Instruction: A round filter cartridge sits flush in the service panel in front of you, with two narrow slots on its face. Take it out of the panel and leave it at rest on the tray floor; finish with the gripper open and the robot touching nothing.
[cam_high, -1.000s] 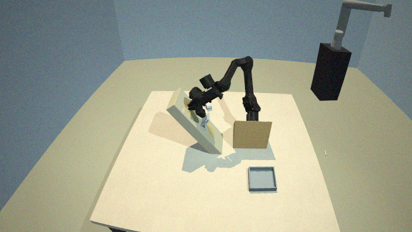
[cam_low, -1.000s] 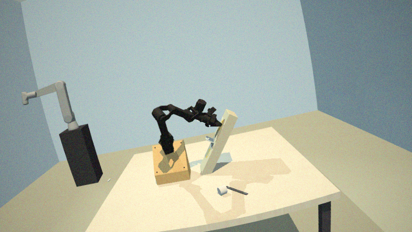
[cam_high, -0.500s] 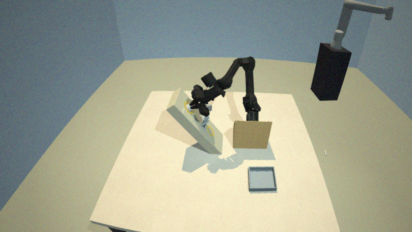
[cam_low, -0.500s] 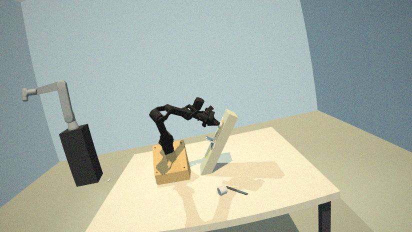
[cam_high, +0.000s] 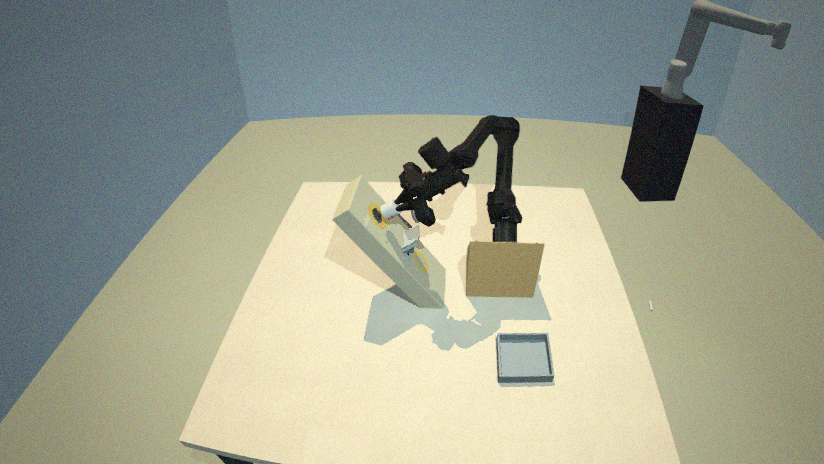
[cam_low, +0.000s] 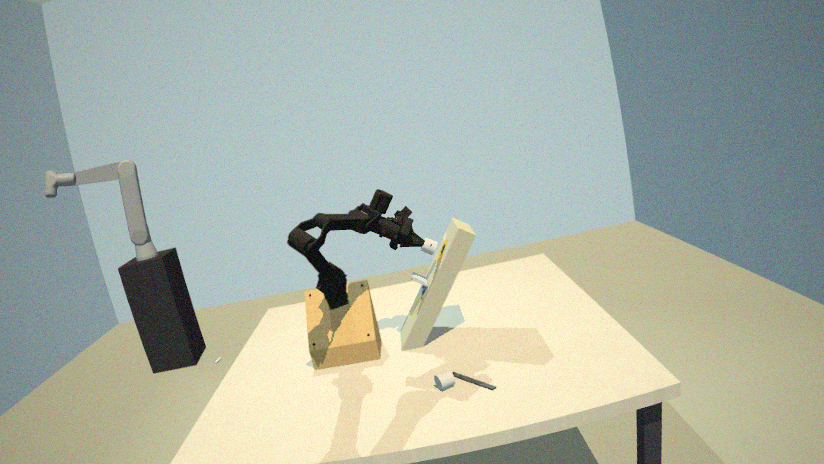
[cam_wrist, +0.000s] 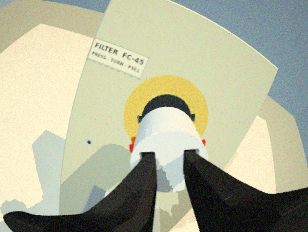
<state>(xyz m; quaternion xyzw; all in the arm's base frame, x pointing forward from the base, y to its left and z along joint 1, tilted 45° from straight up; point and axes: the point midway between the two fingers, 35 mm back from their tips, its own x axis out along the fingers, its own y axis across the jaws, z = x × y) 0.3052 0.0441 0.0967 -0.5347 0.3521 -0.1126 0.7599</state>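
The round white filter cartridge is 10 mm ahead of my gripper tip and 10 mm below it. The rest, counted from my gripper tip: small white cylinder: 70 mm behind, 380 mm to the right, 290 mm below; grey-blue tray: 340 mm behind, 330 mm to the left, 300 mm below.
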